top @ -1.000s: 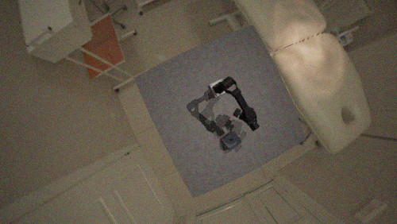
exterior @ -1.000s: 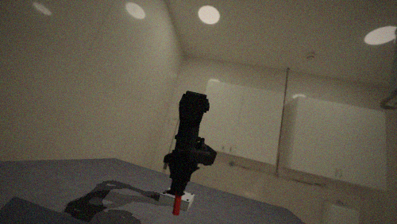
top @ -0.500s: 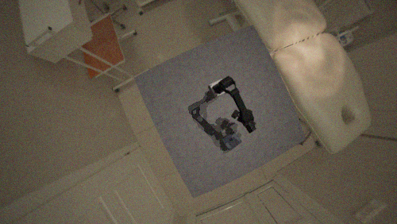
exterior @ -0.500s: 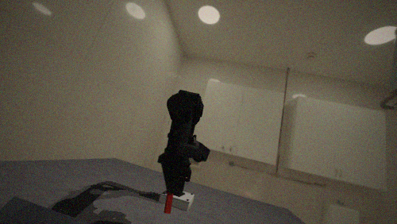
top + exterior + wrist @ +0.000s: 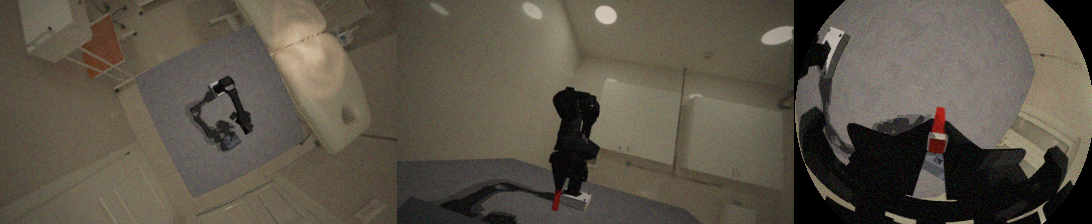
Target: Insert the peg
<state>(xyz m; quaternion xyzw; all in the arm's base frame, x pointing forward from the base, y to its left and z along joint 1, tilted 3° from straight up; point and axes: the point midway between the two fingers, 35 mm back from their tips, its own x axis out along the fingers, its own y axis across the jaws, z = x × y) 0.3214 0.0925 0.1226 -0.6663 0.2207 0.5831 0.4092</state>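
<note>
Right now the grey sloped panel is 150 mm ahead of my gripper tip, 100 mm to the right of it and 90 mm below it. From my gripper tip the other things lie so: red peg 20 mm above.
</note>
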